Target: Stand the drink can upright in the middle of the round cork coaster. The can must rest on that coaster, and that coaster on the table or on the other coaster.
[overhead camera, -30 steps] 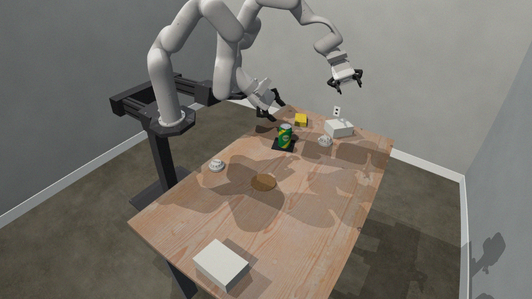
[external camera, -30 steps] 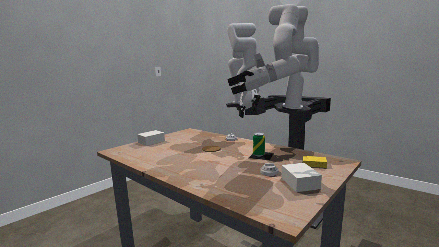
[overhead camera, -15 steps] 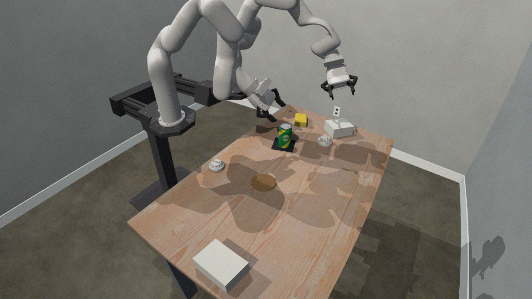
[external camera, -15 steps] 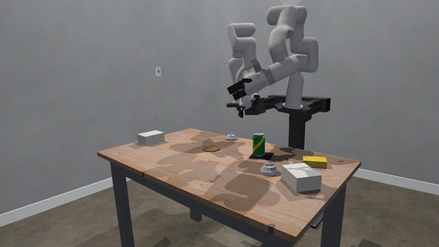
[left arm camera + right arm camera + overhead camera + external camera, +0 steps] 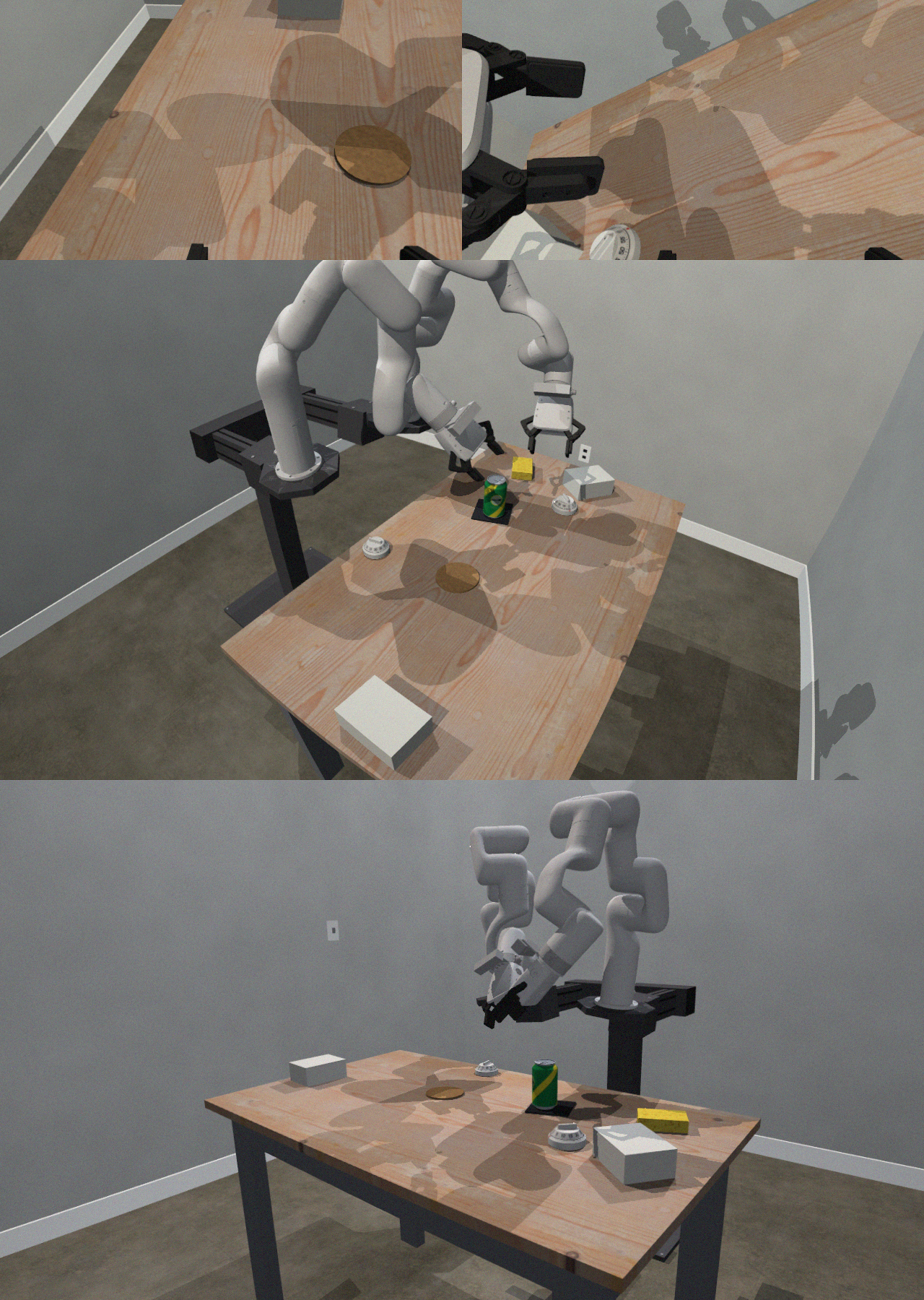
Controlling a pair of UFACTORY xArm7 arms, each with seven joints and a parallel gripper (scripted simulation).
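Now: left hand 20 cm above the yellow drink can, 15 cm past it and 1 cm to the right of it. Round my left hand: black square coaster: 26 cm below, 16 cm behind, 2 cm to the left; yellow block: 29 cm to the left, 25 cm below, 21 cm behind; round cork coaster: 28 cm to the right, 26 cm below, 8 cm behind.
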